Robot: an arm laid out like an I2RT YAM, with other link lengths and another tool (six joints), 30 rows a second.
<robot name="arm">
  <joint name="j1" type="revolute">
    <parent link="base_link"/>
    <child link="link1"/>
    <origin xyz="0 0 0.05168" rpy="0 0 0"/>
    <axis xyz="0 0 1"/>
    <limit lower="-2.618" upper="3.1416"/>
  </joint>
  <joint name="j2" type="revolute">
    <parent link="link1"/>
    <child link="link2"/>
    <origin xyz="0.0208 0.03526 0.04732" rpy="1.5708 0 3.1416"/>
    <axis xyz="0 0 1"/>
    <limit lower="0" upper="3.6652"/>
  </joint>
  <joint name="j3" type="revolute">
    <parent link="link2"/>
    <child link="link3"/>
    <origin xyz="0.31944 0 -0.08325" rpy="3.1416 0 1.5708"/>
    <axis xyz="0 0 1"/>
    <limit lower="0" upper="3.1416"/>
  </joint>
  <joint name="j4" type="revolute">
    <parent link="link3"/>
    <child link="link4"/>
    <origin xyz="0.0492 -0.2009 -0.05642" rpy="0 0 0"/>
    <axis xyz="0 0 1"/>
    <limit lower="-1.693" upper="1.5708"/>
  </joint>
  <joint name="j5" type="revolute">
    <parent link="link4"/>
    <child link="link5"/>
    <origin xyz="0.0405 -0.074 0.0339" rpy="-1.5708 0 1.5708"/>
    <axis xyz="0 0 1"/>
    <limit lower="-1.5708" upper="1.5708"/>
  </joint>
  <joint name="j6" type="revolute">
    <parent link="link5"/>
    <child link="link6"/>
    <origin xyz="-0.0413 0 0.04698" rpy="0 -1.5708 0"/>
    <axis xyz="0 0 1"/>
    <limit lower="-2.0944" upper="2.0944"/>
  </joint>
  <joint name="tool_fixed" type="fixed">
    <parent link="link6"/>
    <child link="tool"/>
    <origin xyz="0.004 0.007 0.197" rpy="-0.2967 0 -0.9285"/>
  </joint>
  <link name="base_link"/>
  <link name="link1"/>
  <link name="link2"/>
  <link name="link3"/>
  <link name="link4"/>
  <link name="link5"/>
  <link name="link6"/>
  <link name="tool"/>
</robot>
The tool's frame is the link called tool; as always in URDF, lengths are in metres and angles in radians.
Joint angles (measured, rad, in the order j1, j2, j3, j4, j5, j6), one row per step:
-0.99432 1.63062 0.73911 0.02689 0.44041 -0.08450
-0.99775 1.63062 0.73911 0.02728 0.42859 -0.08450
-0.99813 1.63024 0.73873 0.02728 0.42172 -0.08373
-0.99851 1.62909 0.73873 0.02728 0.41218 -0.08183
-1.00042 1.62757 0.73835 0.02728 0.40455 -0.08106
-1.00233 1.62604 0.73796 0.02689 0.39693 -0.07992
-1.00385 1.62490 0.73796 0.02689 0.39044 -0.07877
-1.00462 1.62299 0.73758 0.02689 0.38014 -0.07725
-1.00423 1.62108 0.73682 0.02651 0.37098 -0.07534
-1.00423 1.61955 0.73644 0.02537 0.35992 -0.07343
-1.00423 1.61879 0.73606 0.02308 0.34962 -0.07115
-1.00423 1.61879 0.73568 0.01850 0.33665 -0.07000
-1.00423 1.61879 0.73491 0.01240 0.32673 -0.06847
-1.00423 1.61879 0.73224 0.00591 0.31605 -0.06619
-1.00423 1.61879 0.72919 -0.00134 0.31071 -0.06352
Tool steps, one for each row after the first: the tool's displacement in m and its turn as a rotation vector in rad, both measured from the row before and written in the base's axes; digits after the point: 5 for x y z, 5 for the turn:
0.00128 0.00035 -0.00078 0.00456 -0.00776 0.00424
0.00128 0.00053 -0.00047 0.00281 -0.00495 0.00355
0.00196 0.00058 -0.00023 0.00293 -0.00808 0.00450
0.00088 0.00039 -0.00009 0.00217 -0.00604 0.00252
0.00083 0.00047 -0.00015 0.00248 -0.00609 0.00226
0.00086 0.00026 0.00000 0.00169 -0.00558 0.00191
0.00192 0.00072 -0.00008 0.00291 -0.00849 0.00489
0.00200 0.00097 -0.00019 0.00310 -0.00762 0.00503
0.00223 0.00114 -0.00044 0.00453 -0.00841 0.00589
0.00191 0.00135 -0.00087 0.00588 -0.00716 0.00511
0.00217 0.00207 -0.00172 0.00952 -0.00645 0.00762
0.00123 0.00228 -0.00194 0.00994 -0.00376 0.00531
0.00097 0.00303 -0.00269 0.01227 -0.00356 0.00518
-0.00037 0.00288 -0.00266 0.01108 0.00024 0.00141

